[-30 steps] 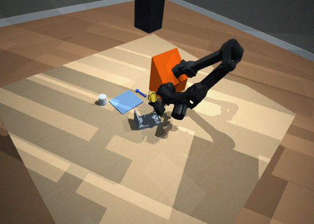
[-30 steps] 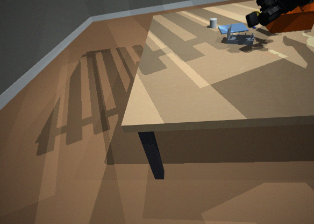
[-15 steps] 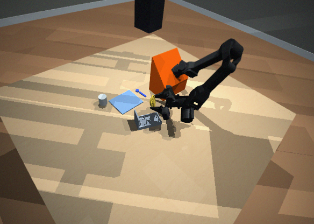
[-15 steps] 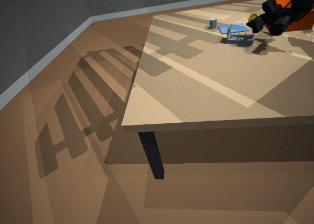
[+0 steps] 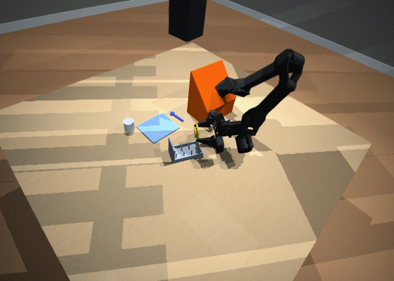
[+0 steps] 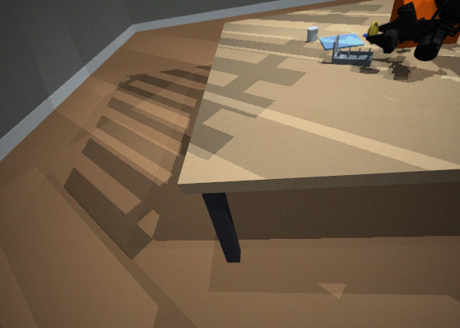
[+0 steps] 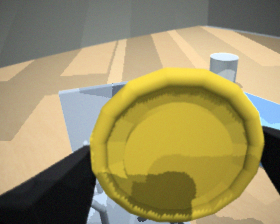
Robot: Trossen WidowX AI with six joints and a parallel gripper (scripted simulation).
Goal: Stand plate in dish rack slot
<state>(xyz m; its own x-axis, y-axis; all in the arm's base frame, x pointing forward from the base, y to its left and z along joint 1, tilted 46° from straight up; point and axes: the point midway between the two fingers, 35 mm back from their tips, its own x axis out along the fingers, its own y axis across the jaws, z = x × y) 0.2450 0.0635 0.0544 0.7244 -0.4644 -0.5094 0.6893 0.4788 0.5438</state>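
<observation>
Right now my gripper tip is 70 mm above the grey dish rack and 50 mm short of it. Round my gripper tip: light blue mat (190 mm to the right, 90 mm below, 20 mm ahead); then yellow plate (10 mm to the left, 10 mm behind); then small blue spoon (190 mm to the right, 90 mm behind, 80 mm below).
</observation>
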